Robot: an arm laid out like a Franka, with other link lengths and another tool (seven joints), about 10 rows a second.
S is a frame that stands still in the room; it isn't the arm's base.
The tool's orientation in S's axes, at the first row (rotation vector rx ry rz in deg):
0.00 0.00 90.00
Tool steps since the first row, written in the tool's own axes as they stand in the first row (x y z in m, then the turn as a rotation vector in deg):
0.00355 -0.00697 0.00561 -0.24 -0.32 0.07
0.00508 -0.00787 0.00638 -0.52 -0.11 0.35
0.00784 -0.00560 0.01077 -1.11 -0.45 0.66
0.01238 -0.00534 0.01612 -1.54 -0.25 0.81
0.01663 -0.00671 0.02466 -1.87 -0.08 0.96
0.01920 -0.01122 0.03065 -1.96 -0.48 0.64
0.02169 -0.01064 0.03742 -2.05 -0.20 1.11
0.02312 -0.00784 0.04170 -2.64 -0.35 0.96
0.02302 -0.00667 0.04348 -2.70 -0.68 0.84
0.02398 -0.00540 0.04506 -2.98 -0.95 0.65
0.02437 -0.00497 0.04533 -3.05 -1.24 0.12
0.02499 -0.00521 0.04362 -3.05 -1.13 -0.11
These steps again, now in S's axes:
0.00697 0.00355 0.00561 0.32 -0.24 0.07
0.00787 0.00508 0.00638 0.11 -0.52 0.35
0.00560 0.00784 0.01077 0.45 -1.11 0.66
0.00534 0.01238 0.01612 0.25 -1.54 0.81
0.00671 0.01663 0.02466 0.08 -1.87 0.96
0.01122 0.01920 0.03065 0.48 -1.96 0.64
0.01064 0.02169 0.03742 0.20 -2.05 1.11
0.00784 0.02312 0.04170 0.35 -2.64 0.96
0.00667 0.02302 0.04348 0.68 -2.70 0.84
0.00540 0.02398 0.04506 0.95 -2.98 0.65
0.00497 0.02437 0.04533 1.24 -3.05 0.12
0.00521 0.02499 0.04362 1.13 -3.05 -0.11

